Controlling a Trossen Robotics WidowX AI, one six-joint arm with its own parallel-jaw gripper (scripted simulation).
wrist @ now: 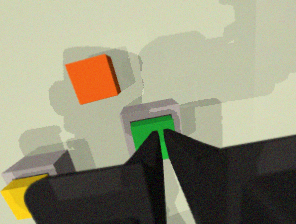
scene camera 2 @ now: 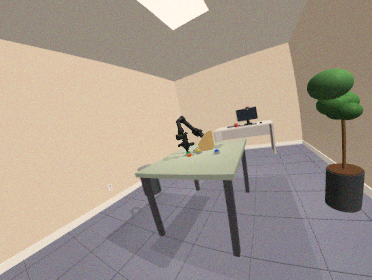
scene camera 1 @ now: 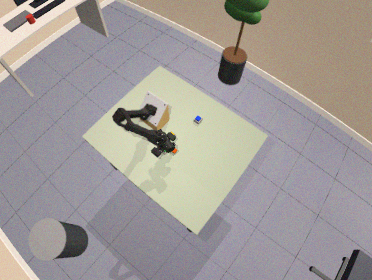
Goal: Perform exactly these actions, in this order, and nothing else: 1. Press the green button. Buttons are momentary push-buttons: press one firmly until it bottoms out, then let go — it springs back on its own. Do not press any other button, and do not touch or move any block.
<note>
The pictures show: the gripper and an orange block.
</note>
